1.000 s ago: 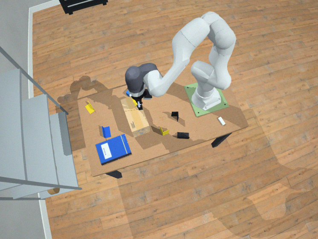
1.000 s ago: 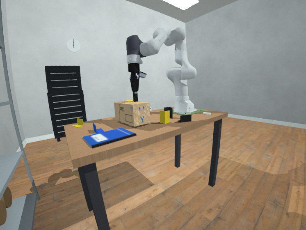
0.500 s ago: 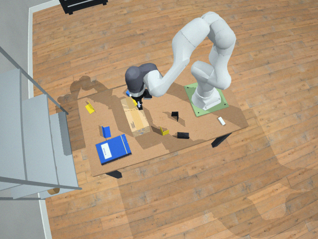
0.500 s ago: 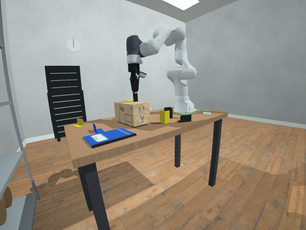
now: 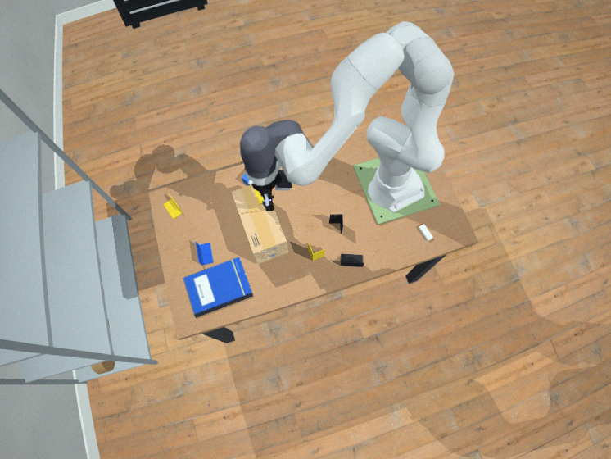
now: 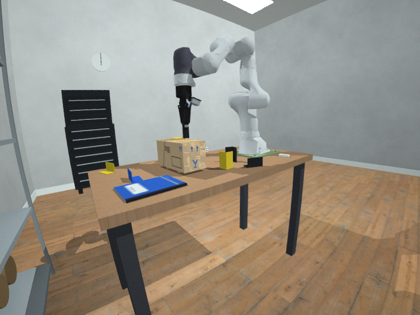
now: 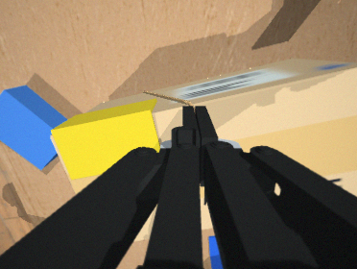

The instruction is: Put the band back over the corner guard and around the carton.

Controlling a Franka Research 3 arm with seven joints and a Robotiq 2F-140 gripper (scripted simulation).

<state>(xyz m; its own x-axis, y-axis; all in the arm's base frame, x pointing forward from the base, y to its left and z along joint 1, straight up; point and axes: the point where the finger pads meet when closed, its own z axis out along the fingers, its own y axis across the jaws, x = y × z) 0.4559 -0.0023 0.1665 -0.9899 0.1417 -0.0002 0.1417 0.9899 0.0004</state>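
Right now my hand is 5 cm short of the cardboard carton, 1 cm to the right of it and 10 cm above it. Also, from my hand: blue block: 1 cm ahead, 21 cm to the right, 16 cm below; then white block: 54 cm behind, 21 cm to the left, 17 cm below; then blue corner guard: 28 cm ahead, 4 cm to the left, 16 cm below.
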